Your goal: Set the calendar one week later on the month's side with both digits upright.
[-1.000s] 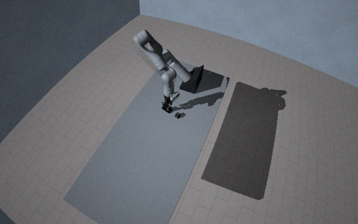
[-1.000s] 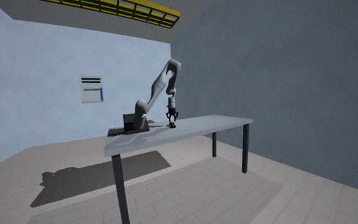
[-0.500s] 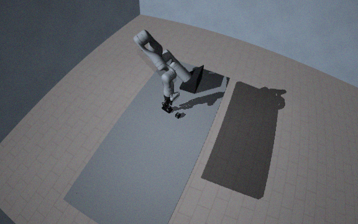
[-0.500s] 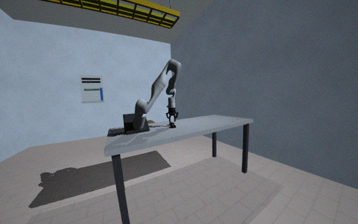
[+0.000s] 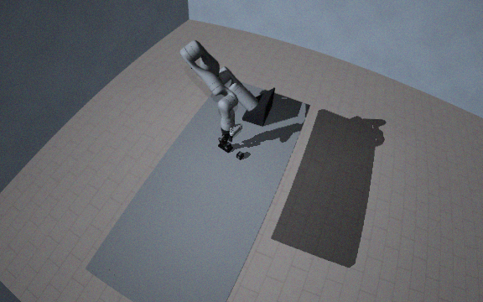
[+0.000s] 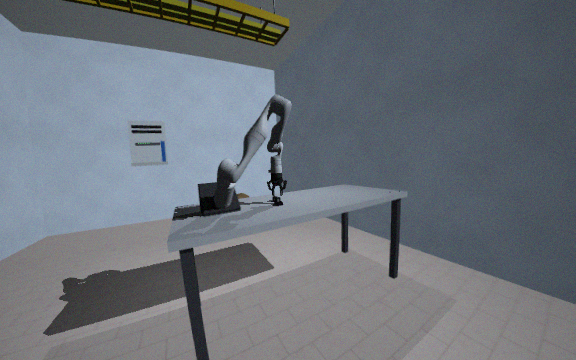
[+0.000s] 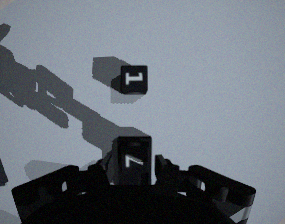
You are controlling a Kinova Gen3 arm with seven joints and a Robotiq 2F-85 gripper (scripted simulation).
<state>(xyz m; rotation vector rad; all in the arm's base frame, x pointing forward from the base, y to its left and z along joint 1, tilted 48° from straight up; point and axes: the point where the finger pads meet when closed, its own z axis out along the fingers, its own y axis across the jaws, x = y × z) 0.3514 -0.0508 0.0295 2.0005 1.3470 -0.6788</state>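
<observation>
Right now my hand is 1 cm past the dark calendar tray, 2 cm to the left of it and 6 cm above it.
</observation>
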